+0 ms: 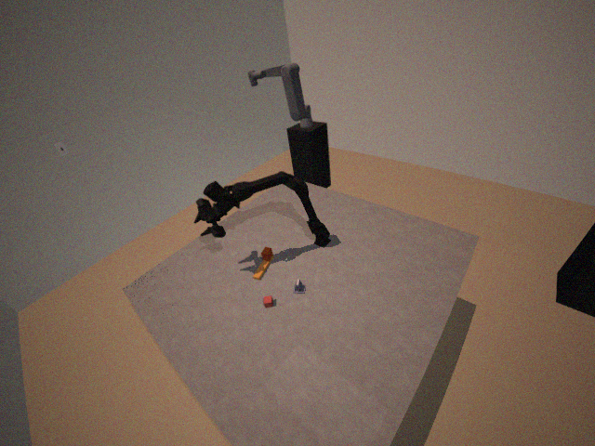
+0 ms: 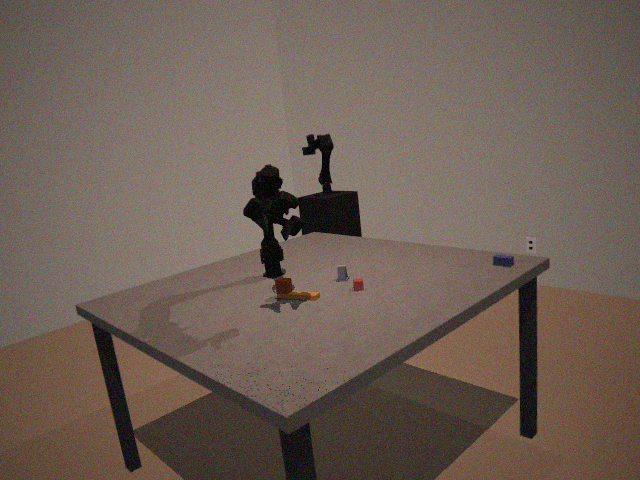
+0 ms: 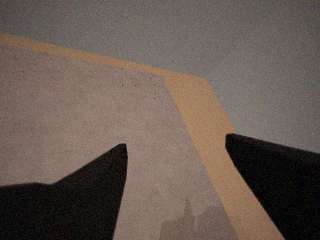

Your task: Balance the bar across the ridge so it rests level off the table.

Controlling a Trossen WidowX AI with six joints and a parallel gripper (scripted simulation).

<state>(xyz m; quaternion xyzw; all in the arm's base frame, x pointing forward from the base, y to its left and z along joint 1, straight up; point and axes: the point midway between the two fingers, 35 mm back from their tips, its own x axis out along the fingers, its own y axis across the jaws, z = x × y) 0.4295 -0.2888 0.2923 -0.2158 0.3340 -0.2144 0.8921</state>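
Now: the red cube 350 mm to the left of my gripper tip, 260 mm below it and 20 mm behind it. From my gripper tip the other things lie so: blue block (810 mm to the left, 290 mm ahead, 260 mm below).
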